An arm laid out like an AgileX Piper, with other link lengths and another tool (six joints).
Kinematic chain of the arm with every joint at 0, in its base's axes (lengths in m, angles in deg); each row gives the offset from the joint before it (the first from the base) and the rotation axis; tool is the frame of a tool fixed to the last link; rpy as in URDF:
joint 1: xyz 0 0 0.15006 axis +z
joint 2: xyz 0 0 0 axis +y
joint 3: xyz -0.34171 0 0.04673 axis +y
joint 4: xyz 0.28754 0 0.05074 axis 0.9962 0 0.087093
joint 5: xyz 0 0 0 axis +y
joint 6: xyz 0.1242 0 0.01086 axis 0.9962 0 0.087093
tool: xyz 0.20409 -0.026 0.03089 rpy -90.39 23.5 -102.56
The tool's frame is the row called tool.
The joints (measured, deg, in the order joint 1, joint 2, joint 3, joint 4, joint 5, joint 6), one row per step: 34.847, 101.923, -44.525, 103.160, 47.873, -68.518; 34.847, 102.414, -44.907, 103.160, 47.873, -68.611; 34.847, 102.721, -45.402, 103.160, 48.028, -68.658; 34.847, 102.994, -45.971, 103.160, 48.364, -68.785; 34.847, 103.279, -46.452, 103.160, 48.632, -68.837; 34.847, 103.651, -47.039, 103.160, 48.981, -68.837; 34.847, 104.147, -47.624, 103.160, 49.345, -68.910; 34.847, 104.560, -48.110, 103.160, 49.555, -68.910; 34.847, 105.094, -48.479, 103.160, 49.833, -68.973
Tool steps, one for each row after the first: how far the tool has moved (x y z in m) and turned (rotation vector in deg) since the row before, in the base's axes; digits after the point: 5 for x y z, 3 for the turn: 0.00173, 0.00119, -0.00172, -0.065, 0.005, 0.040; 0.00187, 0.00208, 0.00122, 0.224, -0.157, 0.112; 0.00163, 0.00281, 0.00273, 0.421, -0.273, 0.254; 0.00137, 0.00228, 0.00174, 0.314, -0.141, 0.183; 0.00153, 0.00280, 0.00196, 0.387, -0.089, 0.211; 0.00140, 0.00276, 0.00090, 0.324, -0.049, 0.250; 0.00148, 0.00206, 0.00035, 0.200, -0.008, 0.127; 0.00055, 0.00174, -0.00129, 0.115, 0.147, 0.193
